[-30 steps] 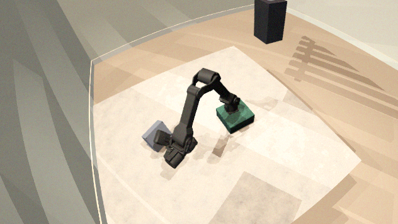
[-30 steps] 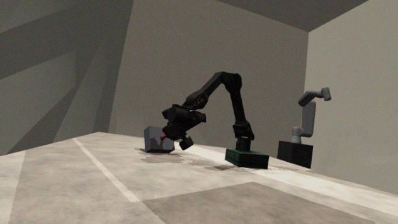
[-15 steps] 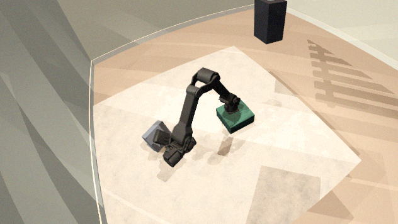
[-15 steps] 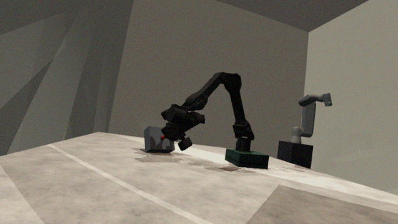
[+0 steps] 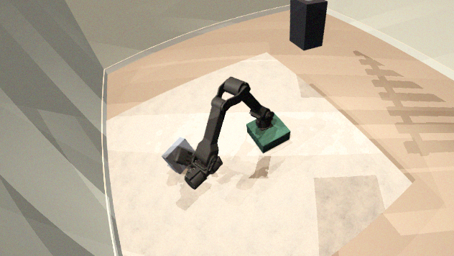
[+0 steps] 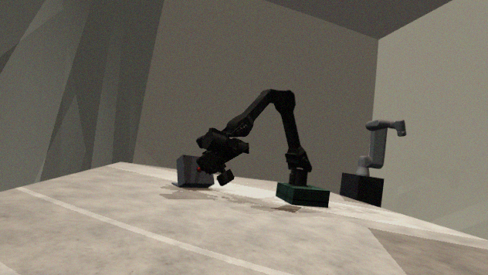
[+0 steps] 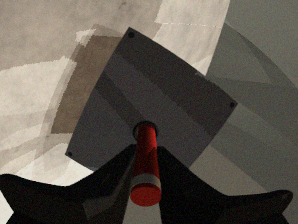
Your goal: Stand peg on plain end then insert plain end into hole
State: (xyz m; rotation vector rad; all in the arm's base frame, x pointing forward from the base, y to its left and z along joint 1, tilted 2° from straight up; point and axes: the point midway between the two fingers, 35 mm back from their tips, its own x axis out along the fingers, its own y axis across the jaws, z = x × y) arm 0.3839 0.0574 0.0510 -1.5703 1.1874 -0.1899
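Right now my gripper tip is 3 cm short of the grey sloped panel, 4 cm to the left of it and 3 cm above it. From my gripper tip the other things lie so: red peg (1 cm behind, 1 cm to the left, 1 cm above).
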